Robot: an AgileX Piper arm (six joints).
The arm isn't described. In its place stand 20 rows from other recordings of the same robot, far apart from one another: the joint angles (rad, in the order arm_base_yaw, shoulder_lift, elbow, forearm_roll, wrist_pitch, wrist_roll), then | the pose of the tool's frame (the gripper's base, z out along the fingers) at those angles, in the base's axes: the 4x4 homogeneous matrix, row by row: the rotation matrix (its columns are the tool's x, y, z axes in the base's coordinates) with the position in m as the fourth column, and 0 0 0 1 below.
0.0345, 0.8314, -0.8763, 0.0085, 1.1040, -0.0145 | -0.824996 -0.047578 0.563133 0.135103; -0.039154 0.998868 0.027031 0.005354; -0.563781 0.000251 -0.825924 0.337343; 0 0 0 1
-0.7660, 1.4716, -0.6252, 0.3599, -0.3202, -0.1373 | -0.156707 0.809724 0.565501 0.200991; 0.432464 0.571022 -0.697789 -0.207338; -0.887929 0.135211 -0.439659 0.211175; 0 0 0 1
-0.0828, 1.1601, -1.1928, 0.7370, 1.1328, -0.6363 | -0.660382 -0.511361 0.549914 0.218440; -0.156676 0.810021 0.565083 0.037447; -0.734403 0.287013 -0.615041 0.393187; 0 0 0 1
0.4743, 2.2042, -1.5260, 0.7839, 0.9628, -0.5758 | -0.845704 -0.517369 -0.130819 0.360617; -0.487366 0.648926 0.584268 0.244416; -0.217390 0.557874 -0.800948 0.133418; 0 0 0 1
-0.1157, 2.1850, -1.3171, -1.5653, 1.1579, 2.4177 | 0.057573 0.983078 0.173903 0.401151; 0.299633 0.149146 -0.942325 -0.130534; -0.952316 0.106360 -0.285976 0.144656; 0 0 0 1
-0.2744, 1.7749, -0.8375, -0.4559, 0.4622, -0.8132 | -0.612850 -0.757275 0.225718 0.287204; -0.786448 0.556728 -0.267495 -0.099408; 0.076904 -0.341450 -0.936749 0.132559; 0 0 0 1
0.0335, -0.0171, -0.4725, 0.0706, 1.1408, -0.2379 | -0.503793 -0.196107 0.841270 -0.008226; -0.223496 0.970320 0.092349 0.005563; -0.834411 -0.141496 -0.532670 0.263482; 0 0 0 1
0.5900, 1.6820, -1.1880, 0.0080, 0.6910, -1.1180 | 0.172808 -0.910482 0.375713 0.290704; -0.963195 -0.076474 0.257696 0.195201; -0.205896 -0.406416 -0.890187 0.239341; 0 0 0 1
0.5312, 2.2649, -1.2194, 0.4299, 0.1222, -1.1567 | -0.212345 -0.896825 0.388091 0.356469; -0.896891 0.336530 0.286939 0.214798; -0.387938 -0.287145 -0.875815 0.043132; 0 0 0 1
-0.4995, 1.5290, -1.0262, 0.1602, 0.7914, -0.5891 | -0.928922 0.015956 0.369932 0.266343; -0.011779 0.997292 -0.072592 -0.133568; -0.370089 -0.071790 -0.926218 0.241359; 0 0 0 1
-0.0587, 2.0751, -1.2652, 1.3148, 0.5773, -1.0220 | -0.819067 -0.086610 0.567123 0.423840; 0.255340 0.830194 0.495560 0.023221; -0.513743 0.550706 -0.657869 0.142361; 0 0 0 1
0.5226, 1.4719, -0.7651, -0.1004, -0.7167, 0.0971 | 0.070024 -0.556467 0.827914 0.272431; 0.064850 0.830735 0.552878 0.163840; -0.995435 0.014976 0.094258 0.288698; 0 0 0 1
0.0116, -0.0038, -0.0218, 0.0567, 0.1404, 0.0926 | -0.029960 -0.015255 0.999435 0.055086; 0.147853 0.988817 0.019525 0.001361; -0.988555 0.148355 -0.027369 0.208122; 0 0 0 1
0.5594, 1.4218, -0.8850, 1.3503, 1.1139, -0.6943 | -0.885057 -0.420206 -0.200254 0.178120; -0.328934 0.260192 0.907801 0.205543; -0.329359 0.869326 -0.368505 0.285294; 0 0 0 1
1.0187, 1.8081, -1.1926, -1.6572, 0.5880, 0.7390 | 0.222079 -0.459299 0.860073 0.252165; -0.918542 0.197326 0.342554 0.313478; -0.327049 -0.866087 -0.378064 0.246599; 0 0 0 1
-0.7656, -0.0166, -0.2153, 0.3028, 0.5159, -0.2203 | -0.100698 0.586160 0.803913 0.035803; 0.158558 0.807148 -0.568658 -0.015845; -0.982201 0.070204 -0.174218 0.240608; 0 0 0 1
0.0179, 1.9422, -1.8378, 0.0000, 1.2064, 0.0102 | -0.940312 -0.008308 0.340212 0.420462; -0.006632 0.999959 0.006090 0.007527; -0.340249 0.003471 -0.940329 0.304232; 0 0 0 1
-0.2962, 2.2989, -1.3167, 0.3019, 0.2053, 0.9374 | -0.031284 0.888317 0.458164 0.415429; 0.994291 0.074444 -0.076446 -0.121012; -0.102016 0.453156 -0.885574 0.045625; 0 0 0 1
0.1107, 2.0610, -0.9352, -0.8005, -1.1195, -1.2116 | 0.727705 -0.029360 0.685261 0.373649; -0.685743 -0.051817 0.725997 0.100667; 0.014193 -0.998225 -0.057840 0.143787; 0 0 0 1
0.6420, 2.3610, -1.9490, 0.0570, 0.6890, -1.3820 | 0.440430 -0.802774 0.401965 0.414984; -0.884822 -0.312318 0.345755 0.314381; -0.152022 -0.507949 -0.847866 0.157950; 0 0 0 1
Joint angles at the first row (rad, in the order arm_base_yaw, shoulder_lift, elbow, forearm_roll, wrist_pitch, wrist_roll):
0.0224, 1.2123, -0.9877, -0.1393, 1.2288, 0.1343
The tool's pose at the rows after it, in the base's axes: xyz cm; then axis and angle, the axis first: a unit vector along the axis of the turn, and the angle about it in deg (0 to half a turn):
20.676, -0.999, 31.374, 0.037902, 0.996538, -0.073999, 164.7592
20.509, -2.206, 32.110, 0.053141, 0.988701, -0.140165, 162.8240
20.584, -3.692, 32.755, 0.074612, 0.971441, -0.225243, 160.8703
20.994, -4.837, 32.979, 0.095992, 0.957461, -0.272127, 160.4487
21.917, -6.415, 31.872, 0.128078, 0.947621, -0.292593, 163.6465
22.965, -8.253, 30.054, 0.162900, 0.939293, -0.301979, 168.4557
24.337, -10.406, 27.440, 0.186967, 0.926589, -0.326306, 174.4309
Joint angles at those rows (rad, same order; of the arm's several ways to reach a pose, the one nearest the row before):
0.0224, 1.1931, -1.0217, -0.1711, 1.2321, 0.1347
0.0224, 1.1804, -1.0284, -0.3154, 1.2348, 0.1937
0.0224, 1.1804, -1.0284, -0.5044, 1.2348, 0.2792
0.0033, 1.2001, -1.0344, -0.6077, 1.2348, 0.3331
-0.0566, 1.2604, -1.0344, -0.6459, 1.2310, 0.3712
-0.1278, 1.3427, -1.0344, -0.6606, 1.2272, 0.4064
-0.1906, 1.4592, -1.0344, -0.7148, 1.2229, 0.4573

